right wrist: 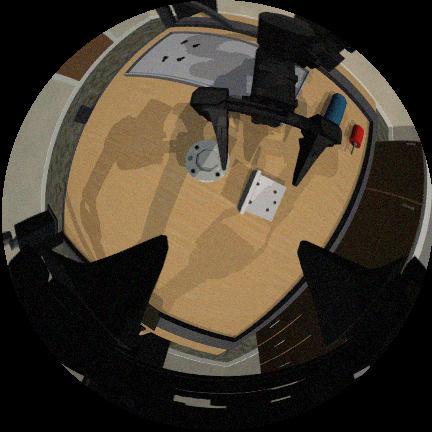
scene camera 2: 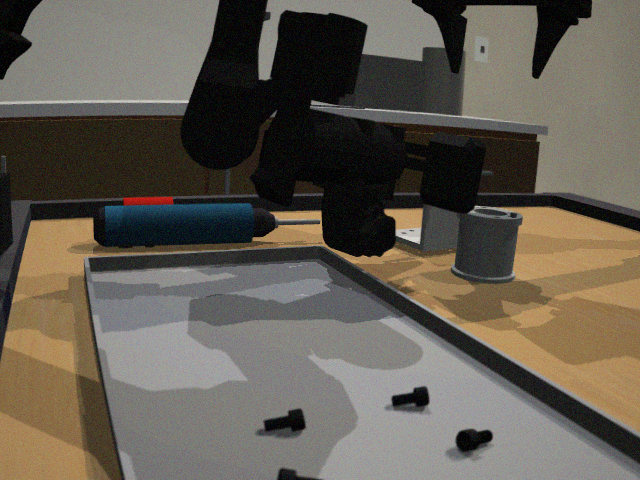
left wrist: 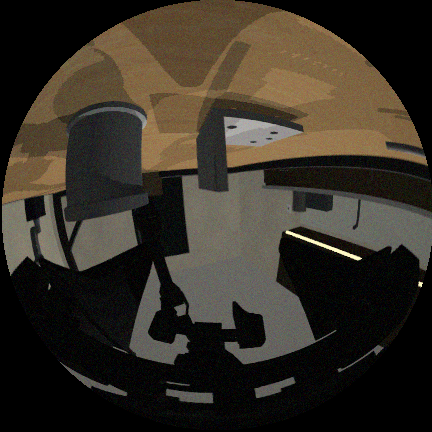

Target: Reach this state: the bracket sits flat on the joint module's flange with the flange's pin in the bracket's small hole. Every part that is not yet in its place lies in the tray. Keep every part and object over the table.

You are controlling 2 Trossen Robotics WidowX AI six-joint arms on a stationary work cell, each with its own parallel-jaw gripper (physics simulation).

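Places are measured from the left arm's base along level axes (x right, y ahead, z up), in metres.
Pixels of known places: left gripper, fingertip midpoint: [right wrist: 260, 176] [left wrist: 216, 246]; right gripper, fingertip midpoint: [right wrist: 235, 245] [scene camera 2: 493, 75] [left wrist: 196, 302].
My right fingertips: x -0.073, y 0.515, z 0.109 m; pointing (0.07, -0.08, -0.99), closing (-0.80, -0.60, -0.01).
Observation:
For each thing: its top centre in the pictures, then the offset to it from my right fingertips. "spot": a spot on its surface instead.
- grey cylindrical joint module at its top centre: [left wrist: 105, 214] [scene camera 2: 490, 208] [right wrist: 206, 159] dy -0.030, dx +0.067, dz -0.128 m
- grey tray at its top centre: [scene camera 2: 295, 343] [right wrist: 212, 53] dy -0.248, dx +0.242, dz -0.176 m
- blue screwdriver-like tool at a spot on its surface: [scene camera 2: 178, 223] [right wrist: 328, 107] spot: dy -0.310, dx -0.032, dz -0.166 m
- red-handled tool at its top centre: [scene camera 2: 164, 197] [right wrist: 359, 139] dy -0.325, dx -0.137, dz -0.158 m
- dark raised rim at a spot on its surface: [scene camera 2: 594, 209] spot: dy +0.350, dx -0.223, dz -0.178 m
The light grey L-shaped bracket [scene camera 2: 439, 229] [left wrist: 212, 157] [right wrist: 265, 197] rests on the table beside the joint module, one plate flat with several holes, the other standing up on the module's side. The grey cylindrical joint module [scene camera 2: 485, 248] [left wrist: 105, 160] stands upright; its flange [right wrist: 200, 176] is bare on top, partly covered by a left finger in the right wrist view. The flange's pin is too small to make out. My left gripper [left wrist: 216, 246] [right wrist: 260, 176] is open and empty, its fingers spread above the module's edge and the bracket. My right gripper [scene camera 2: 495, 74] [right wrist: 235, 245] is open and empty, high above the table.
The grey tray [scene camera 2: 206, 254] [right wrist: 145, 67] holds several black screws [scene camera 2: 413, 396] [right wrist: 165, 59]. A blue screwdriver-like tool [scene camera 2: 178, 223] [right wrist: 337, 107] and a red-handled tool [scene camera 2: 148, 200] [right wrist: 356, 136] lie beyond the tray. A dark raised rim [scene camera 2: 594, 209] borders the table.

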